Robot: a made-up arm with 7 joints.
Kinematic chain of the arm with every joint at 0, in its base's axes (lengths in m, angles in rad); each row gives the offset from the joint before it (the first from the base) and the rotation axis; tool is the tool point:
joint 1: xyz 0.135 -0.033 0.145 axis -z
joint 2: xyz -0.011 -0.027 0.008 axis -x
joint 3: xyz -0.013 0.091 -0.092 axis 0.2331 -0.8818 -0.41
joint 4: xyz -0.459 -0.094 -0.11 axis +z
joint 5: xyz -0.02 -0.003 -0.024 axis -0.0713 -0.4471 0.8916
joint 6: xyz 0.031 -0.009 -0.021 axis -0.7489 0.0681 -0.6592
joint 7: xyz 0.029 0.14 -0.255 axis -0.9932 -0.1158 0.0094
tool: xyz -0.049 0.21 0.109
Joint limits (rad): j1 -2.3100..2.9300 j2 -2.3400..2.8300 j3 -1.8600..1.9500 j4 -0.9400..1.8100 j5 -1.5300..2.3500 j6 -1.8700..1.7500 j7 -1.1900..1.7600
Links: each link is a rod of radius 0.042 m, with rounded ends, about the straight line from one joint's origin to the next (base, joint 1, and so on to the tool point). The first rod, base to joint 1, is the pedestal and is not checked.
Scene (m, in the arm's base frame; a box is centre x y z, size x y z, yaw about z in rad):
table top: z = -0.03
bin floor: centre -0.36 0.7 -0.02 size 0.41 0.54 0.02 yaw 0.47
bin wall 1: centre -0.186 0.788 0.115 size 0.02 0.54 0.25 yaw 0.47
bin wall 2: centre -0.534 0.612 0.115 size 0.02 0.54 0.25 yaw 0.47
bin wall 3: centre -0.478 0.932 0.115 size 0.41 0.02 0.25 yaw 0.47
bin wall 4: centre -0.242 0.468 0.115 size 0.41 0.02 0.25 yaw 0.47
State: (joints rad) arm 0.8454 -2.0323 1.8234 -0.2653 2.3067 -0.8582 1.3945
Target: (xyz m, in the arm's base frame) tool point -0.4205 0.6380 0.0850
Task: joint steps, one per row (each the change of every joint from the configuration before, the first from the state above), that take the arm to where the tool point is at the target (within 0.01 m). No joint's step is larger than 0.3 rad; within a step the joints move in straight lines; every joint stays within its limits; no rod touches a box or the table.
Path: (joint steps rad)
1: -0.2610 0.0236 -0.1977 -0.0055 0.0029 -0.0989 -0.0792
2: -0.2609 0.0236 -0.1976 -0.0055 0.0028 -0.0988 -0.0792
3: -0.2610 0.0236 -0.1977 -0.0055 0.0029 -0.0989 -0.0792
4: -0.2610 0.0236 -0.1976 -0.0056 0.0028 -0.0988 -0.0793
5: -0.2610 0.0236 -0.1977 -0.0055 0.0029 -0.0989 -0.0792
6: 0.0392 0.2711 -0.0588 0.0242 0.0290 -0.0597 -0.0059

